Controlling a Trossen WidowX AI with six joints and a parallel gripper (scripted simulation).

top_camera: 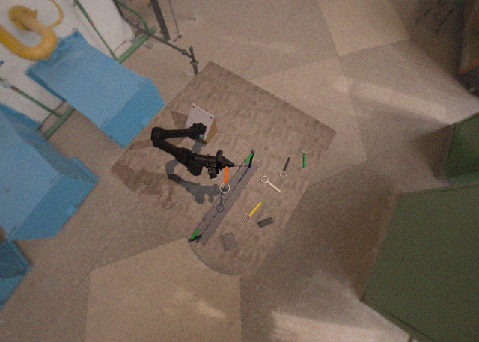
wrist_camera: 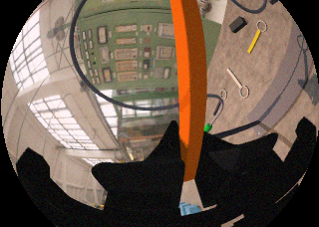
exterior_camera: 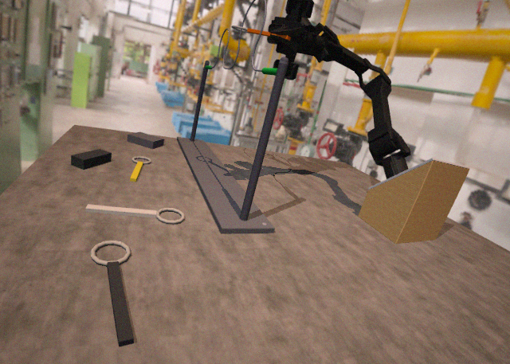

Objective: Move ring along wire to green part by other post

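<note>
The orange-handled ring is 9 cm to the right of my gripper tip, 1 cm ahead of it and 1 cm above it. Also, from my gripper tip: yellow-handled ring: 38 cm below, 23 cm ahead, 13 cm to the right; then dark-handled ring: 38 cm below, 28 cm to the left, 25 cm ahead; then cream-handled ring: 38 cm below, 21 cm ahead, 12 cm to the left.
</note>
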